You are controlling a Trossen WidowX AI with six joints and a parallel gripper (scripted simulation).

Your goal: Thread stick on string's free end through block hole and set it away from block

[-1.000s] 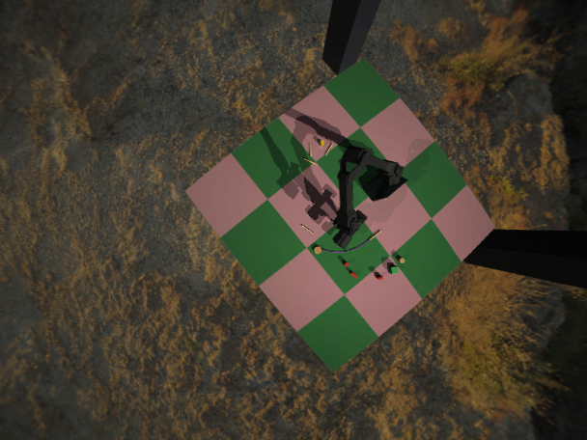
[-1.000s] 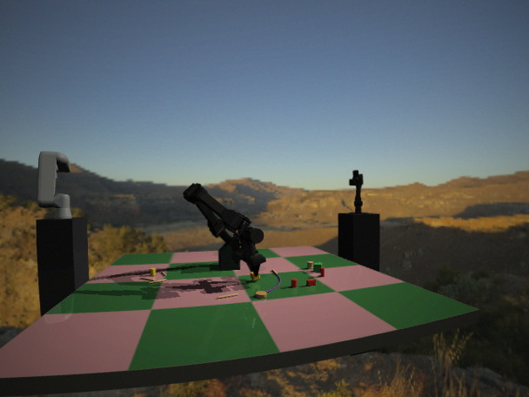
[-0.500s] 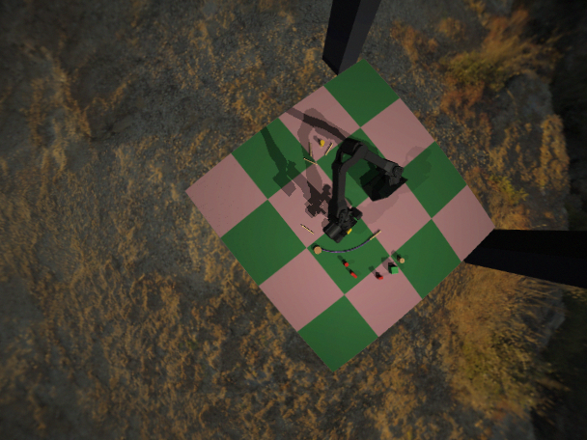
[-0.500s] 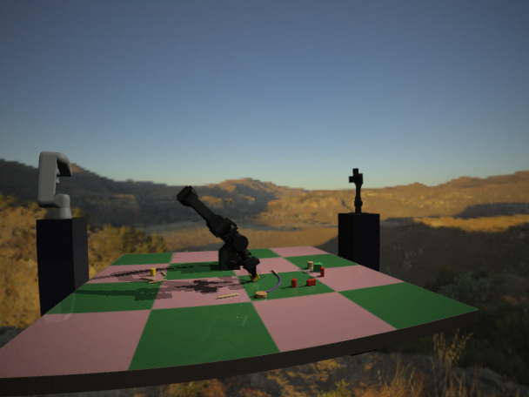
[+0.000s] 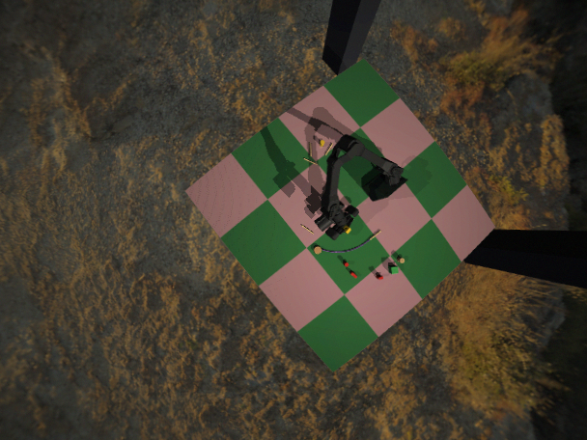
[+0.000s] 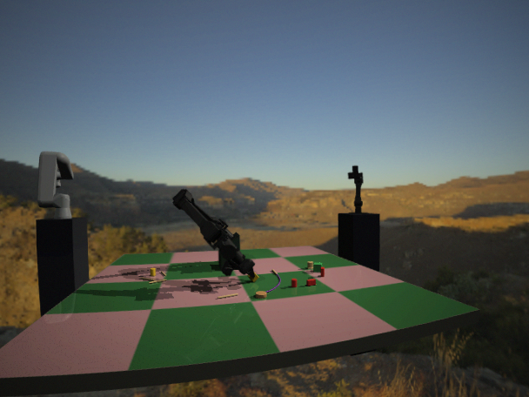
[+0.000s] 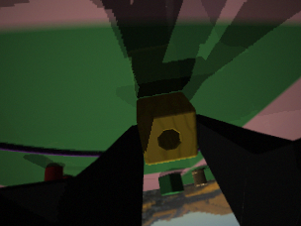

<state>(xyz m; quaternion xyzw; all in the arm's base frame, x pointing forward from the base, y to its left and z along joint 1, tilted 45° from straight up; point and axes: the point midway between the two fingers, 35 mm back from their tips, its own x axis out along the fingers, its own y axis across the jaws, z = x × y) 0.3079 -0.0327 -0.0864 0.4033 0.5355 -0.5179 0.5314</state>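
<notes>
Right now the yellow wooden block is right at my gripper tip. Also, from my gripper tip: stick 10 cm behind, 13 cm to the left, 2 cm below; then red cylinder 11 cm ahead, 15 cm to the left, 1 cm below; then round wooden button 18 cm ahead, 2 cm below.
</notes>
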